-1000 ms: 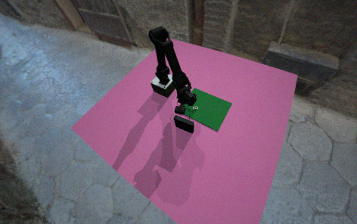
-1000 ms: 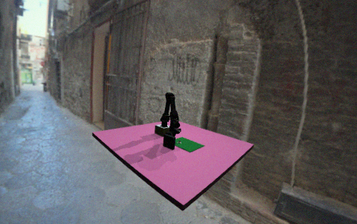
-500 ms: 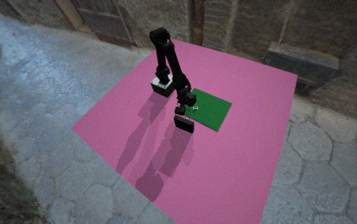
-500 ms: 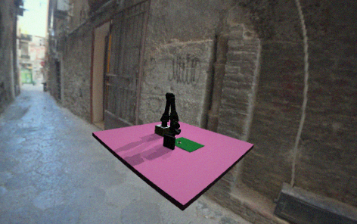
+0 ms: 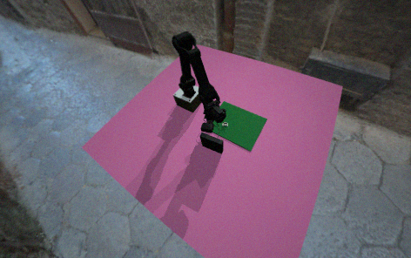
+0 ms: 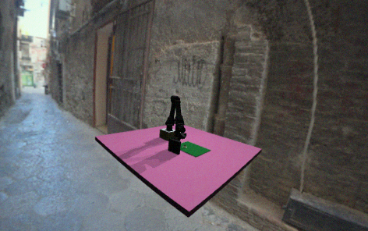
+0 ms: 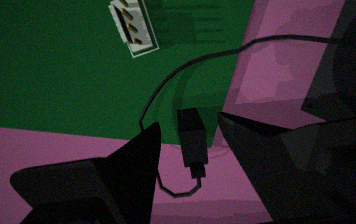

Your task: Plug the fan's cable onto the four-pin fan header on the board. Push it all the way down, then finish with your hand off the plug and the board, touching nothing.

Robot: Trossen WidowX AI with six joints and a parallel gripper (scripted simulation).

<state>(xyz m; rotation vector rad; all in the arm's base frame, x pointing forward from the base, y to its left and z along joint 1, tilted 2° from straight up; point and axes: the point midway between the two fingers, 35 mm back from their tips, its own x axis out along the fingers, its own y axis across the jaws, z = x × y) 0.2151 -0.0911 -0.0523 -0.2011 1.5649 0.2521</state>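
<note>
The black plug is 1 cm behind my gripper tip and 1 cm above it. The rest, counted from my gripper tip: green board (12 cm ahead, 9 cm to the left, 3 cm below); then black fan (11 cm to the right, 8 cm ahead, 4 cm above).
</note>
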